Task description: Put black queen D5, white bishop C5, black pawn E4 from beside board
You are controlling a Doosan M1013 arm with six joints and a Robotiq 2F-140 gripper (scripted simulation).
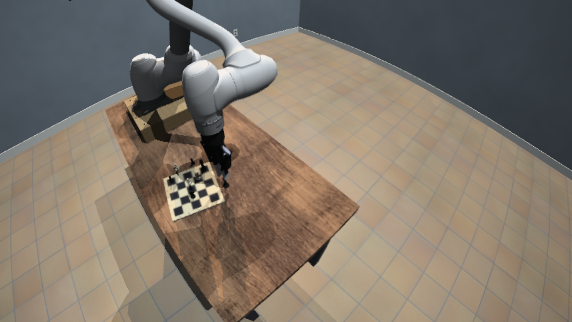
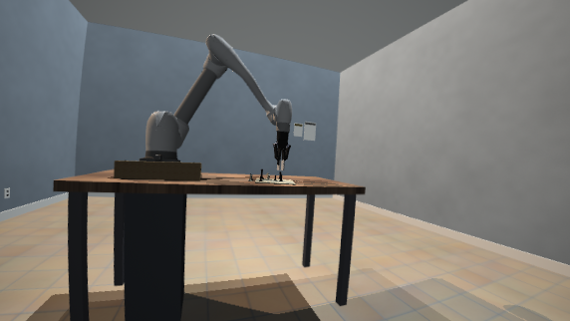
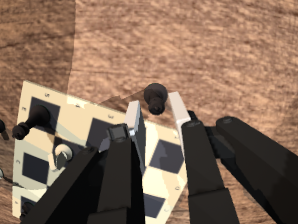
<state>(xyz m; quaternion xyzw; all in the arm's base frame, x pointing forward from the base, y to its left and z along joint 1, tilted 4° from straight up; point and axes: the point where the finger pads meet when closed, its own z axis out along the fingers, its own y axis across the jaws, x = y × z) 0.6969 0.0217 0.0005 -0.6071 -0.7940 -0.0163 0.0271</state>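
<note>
The white chess piece is 11 cm behind my hand, 7 cm to the right of it and 7 cm below it. From my hand the other things lie so: white piece 11 cm to the right, 11 cm behind, 7 cm below; chessboard 12 cm to the right, 9 cm below, 8 cm behind.
</note>
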